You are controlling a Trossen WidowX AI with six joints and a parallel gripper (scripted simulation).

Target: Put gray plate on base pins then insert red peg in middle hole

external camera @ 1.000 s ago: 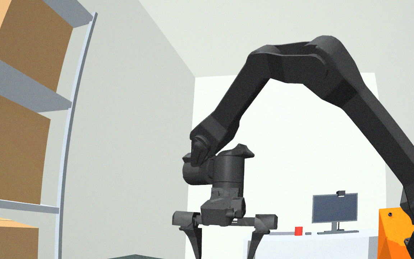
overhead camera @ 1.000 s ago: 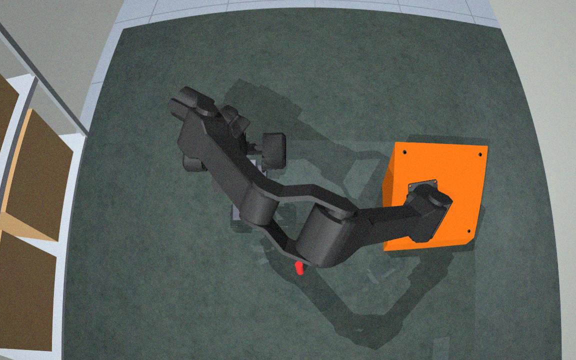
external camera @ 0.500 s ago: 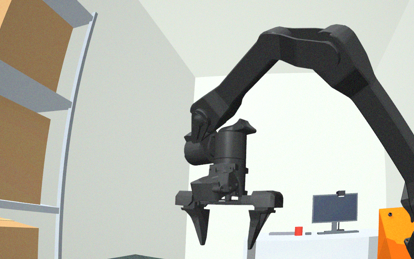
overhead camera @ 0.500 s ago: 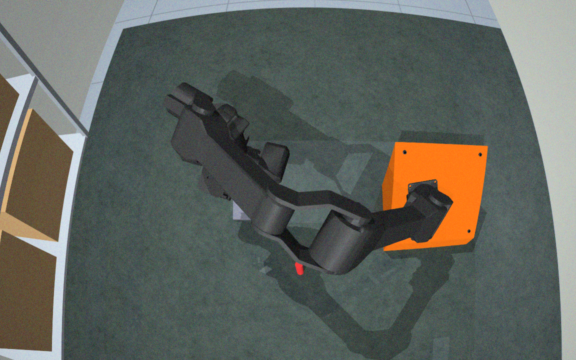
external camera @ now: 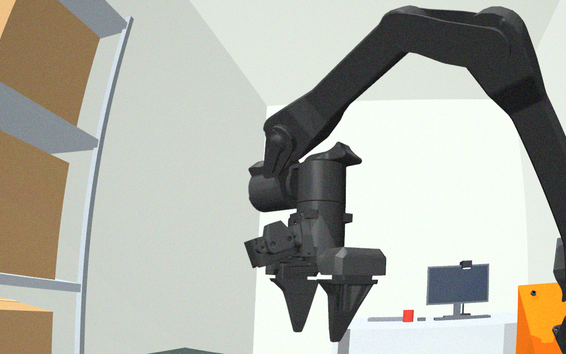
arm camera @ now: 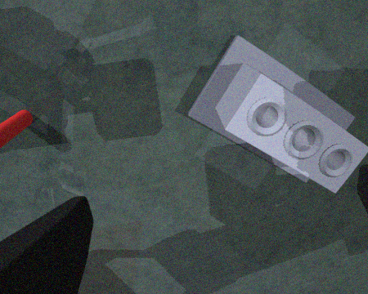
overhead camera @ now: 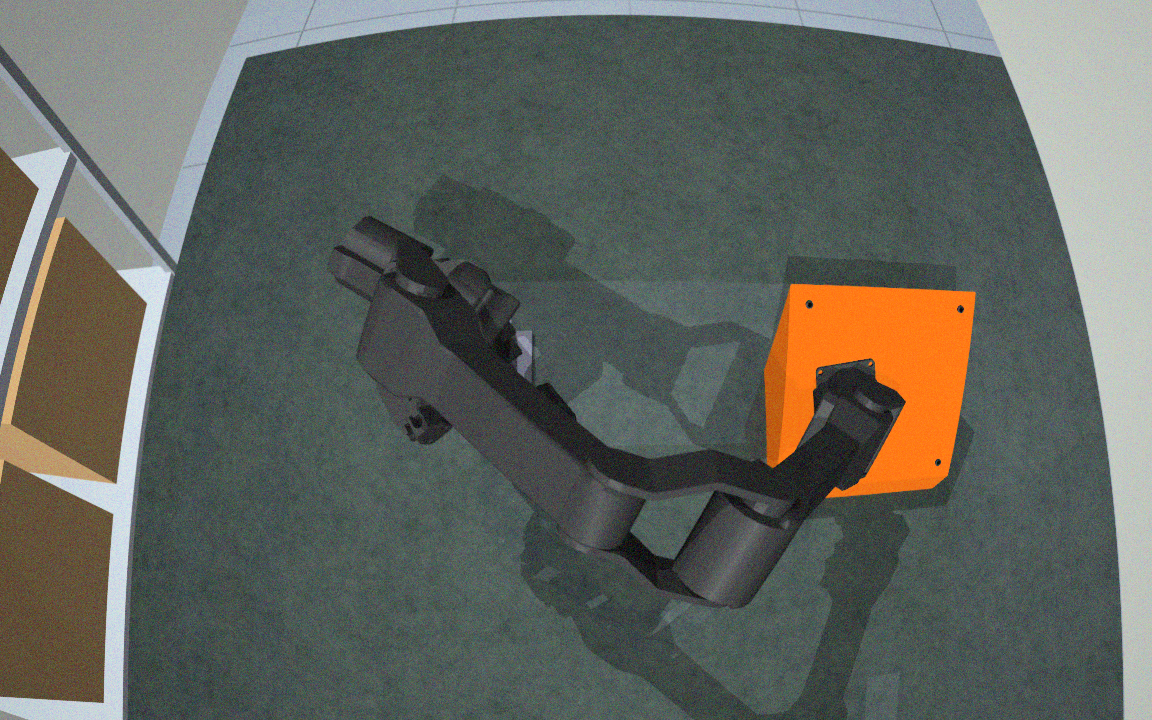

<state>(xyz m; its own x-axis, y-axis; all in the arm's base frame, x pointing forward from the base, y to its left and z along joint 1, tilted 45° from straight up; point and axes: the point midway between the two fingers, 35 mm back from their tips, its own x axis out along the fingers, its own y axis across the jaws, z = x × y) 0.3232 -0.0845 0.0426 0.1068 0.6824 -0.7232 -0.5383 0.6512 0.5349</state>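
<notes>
Right now my gripper tip is 12 cm to the right of the red peg, 11 cm above it and 8 cm past it. Round my gripper tip: gray plate (11 cm below, 7 cm to the right, 1 cm ahead); gray base (14 cm below, 6 cm to the right, 1 cm ahead).
</notes>
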